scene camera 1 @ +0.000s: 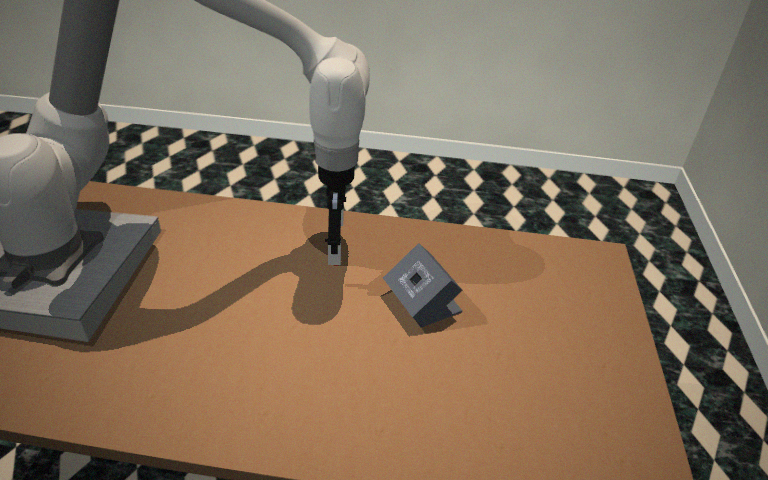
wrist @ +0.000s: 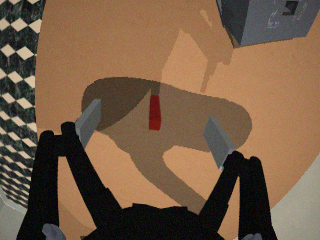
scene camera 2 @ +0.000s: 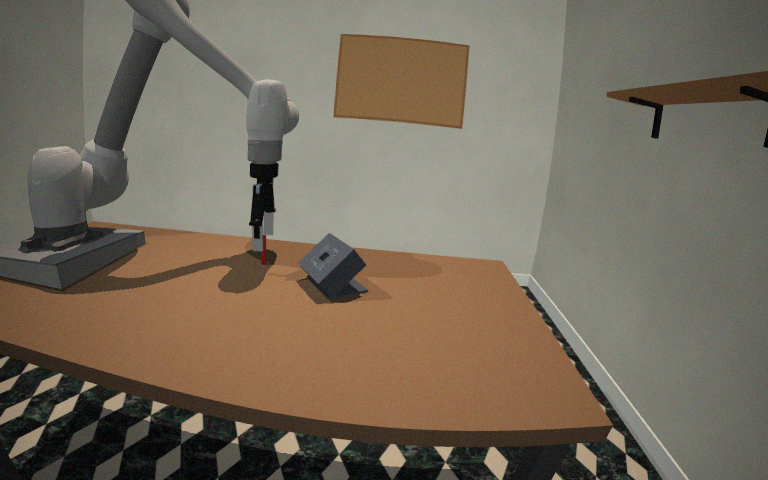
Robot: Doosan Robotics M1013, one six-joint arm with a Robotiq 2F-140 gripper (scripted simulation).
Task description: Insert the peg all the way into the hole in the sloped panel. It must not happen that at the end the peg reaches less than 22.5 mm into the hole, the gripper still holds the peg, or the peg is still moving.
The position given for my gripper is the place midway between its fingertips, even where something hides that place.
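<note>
My gripper (scene camera 2: pixel 263 242) is there in the scene. Scene camera 1 has my gripper too (scene camera 1: pixel 336 243), and the wrist view also shows the gripper (wrist: pixel 154 117).
</note>
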